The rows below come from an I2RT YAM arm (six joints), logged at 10 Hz.
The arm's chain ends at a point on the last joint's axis. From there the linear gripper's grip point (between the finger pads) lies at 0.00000 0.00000 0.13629 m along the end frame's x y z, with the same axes.
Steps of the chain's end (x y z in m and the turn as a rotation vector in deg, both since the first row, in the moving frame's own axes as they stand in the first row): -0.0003, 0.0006, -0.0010, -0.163, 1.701, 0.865; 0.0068, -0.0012, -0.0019, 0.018, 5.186, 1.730; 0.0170, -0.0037, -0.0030, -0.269, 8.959, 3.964; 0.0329, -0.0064, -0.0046, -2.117, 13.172, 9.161; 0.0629, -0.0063, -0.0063, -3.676, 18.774, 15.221
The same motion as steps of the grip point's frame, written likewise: 0.0037, 0.0010, -0.0011, -0.163, 1.701, 0.865; 0.0191, -0.0011, -0.0025, 0.018, 5.186, 1.730; 0.0382, -0.0023, -0.0047, -0.269, 8.959, 3.964; 0.0634, 0.0011, -0.0083, -2.117, 13.172, 9.161; 0.1051, 0.0080, -0.0138, -3.676, 18.774, 15.221
